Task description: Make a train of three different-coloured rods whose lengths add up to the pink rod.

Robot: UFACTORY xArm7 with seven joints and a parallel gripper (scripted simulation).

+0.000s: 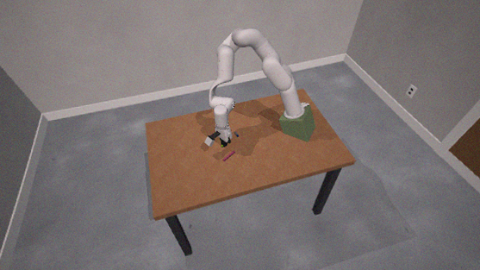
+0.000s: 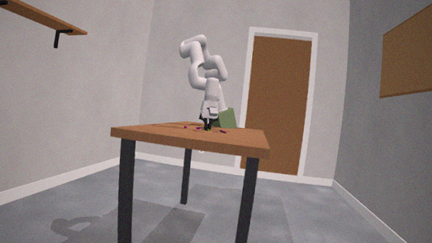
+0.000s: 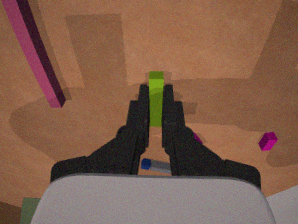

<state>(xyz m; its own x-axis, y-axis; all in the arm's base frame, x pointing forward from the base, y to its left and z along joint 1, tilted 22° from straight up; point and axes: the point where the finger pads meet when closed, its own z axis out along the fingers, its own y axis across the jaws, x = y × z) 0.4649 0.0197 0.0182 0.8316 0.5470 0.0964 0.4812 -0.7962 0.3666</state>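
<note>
My hand is 2 cm above the lime rod. From my hand the other things lie so: pink rod (1 cm behind, 9 cm to the left, 2 cm below); grey rod (9 cm behind, 6 cm to the right, 2 cm below); blue rod (10 cm behind, 4 cm to the right, 2 cm below).
</note>
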